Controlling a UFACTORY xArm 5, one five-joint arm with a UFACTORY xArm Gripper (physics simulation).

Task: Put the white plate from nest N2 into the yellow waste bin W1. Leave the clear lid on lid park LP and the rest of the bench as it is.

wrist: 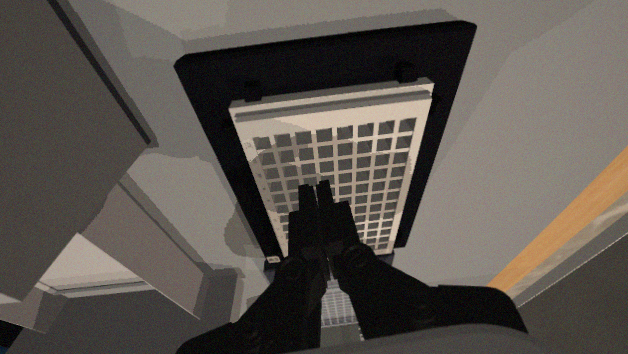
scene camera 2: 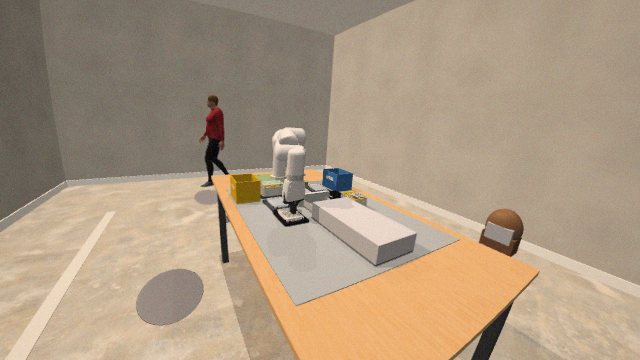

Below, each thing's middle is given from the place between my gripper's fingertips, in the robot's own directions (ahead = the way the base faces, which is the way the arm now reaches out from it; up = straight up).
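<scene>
The white plate [wrist: 337, 310] is here, and I find it 1 cm below my hand, 1 cm to the right of it and 18 cm behind it.
</scene>
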